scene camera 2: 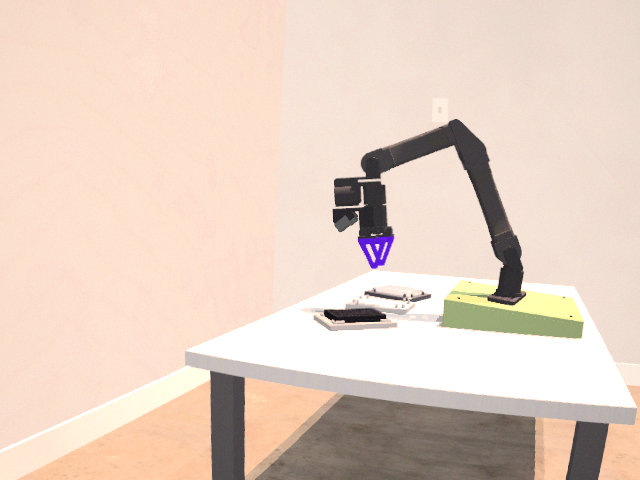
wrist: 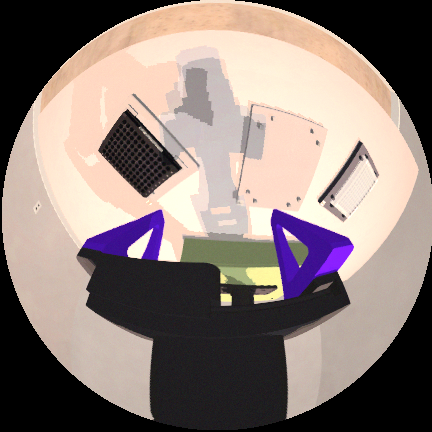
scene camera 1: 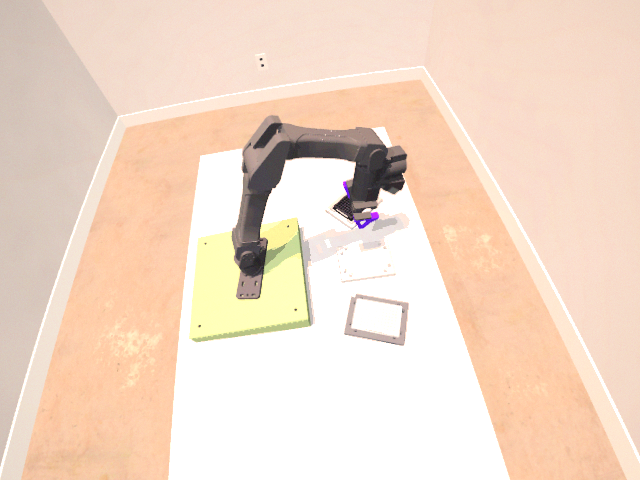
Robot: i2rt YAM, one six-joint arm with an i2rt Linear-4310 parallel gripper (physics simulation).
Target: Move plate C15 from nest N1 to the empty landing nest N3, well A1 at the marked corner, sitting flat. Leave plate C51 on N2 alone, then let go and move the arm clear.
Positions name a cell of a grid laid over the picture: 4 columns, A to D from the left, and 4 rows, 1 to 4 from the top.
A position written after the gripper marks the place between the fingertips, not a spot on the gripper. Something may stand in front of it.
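You can see the gripper in the wrist view (C2), and it's there in scene camera 1 (C2) and scene camera 2 (C3) too.
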